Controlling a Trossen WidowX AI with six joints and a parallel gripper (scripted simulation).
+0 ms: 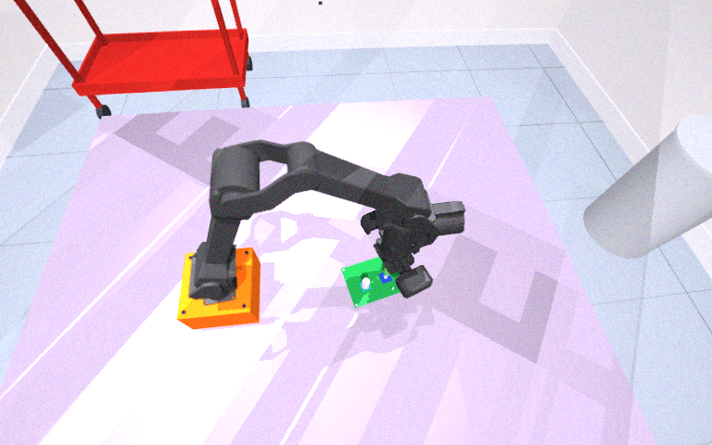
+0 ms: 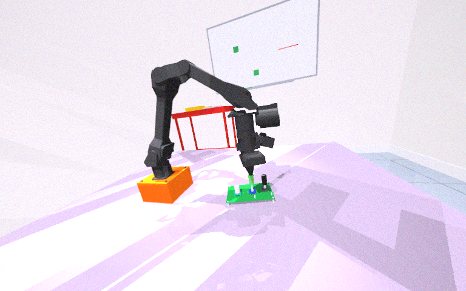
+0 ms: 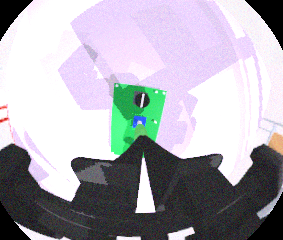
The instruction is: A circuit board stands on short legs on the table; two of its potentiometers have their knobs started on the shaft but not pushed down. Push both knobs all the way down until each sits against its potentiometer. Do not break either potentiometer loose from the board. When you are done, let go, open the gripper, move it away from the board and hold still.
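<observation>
Right now the light green knob is 10 mm below my gripper tip. Also, from my gripper tip: black knob: 40 mm ahead, 20 mm below, 10 mm to the left.
</observation>
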